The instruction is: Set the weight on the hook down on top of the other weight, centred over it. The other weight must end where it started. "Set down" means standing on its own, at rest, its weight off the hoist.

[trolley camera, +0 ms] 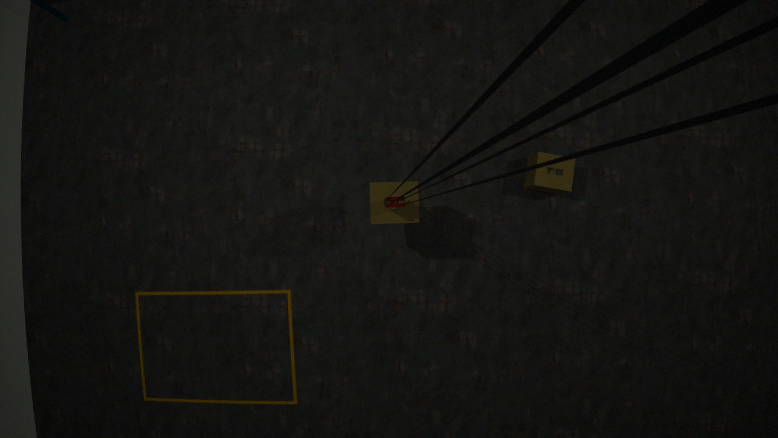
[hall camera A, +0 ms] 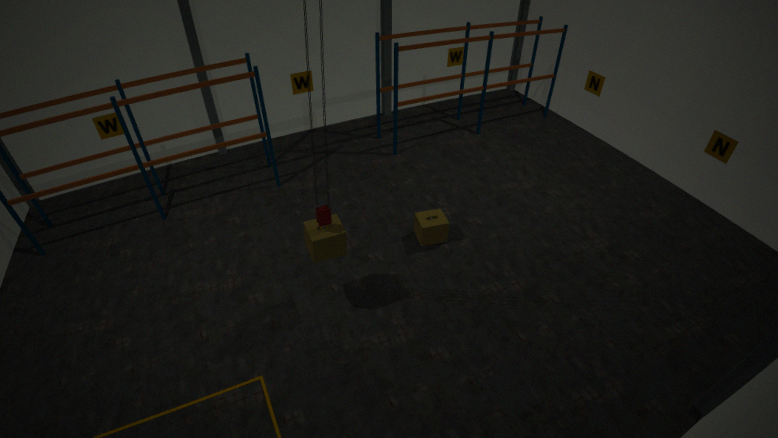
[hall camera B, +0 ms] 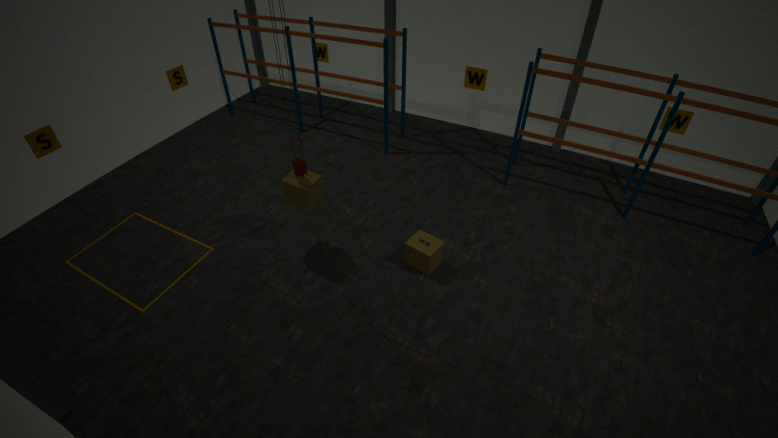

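The carried weight, a yellow block (hall camera A: 325,242) (hall camera B: 303,190) (trolley camera: 381,212), hangs upright in the air under the red hook block. Its shadow lies on the floor, apart from it. My gripper, the hook under the red block (hall camera A: 323,225) (hall camera B: 299,175) (trolley camera: 394,202), is shut on this weight; the hook itself is too small to see clearly. The other weight, a yellow block (hall camera A: 431,230) (hall camera B: 423,253) (trolley camera: 560,182) with a dark recess on top, stands on the floor. It is to the right of the hanging weight in all three views, with a gap between them.
A yellow marked rectangle (hall camera A: 179,408) (hall camera B: 178,231) (trolley camera: 217,292) lies on the floor, left of the other weight. Blue and orange racks (hall camera A: 394,103) (hall camera B: 386,97) stand along the W wall. Four ropes run to the upper right in the trolley camera view, passing over the other weight.
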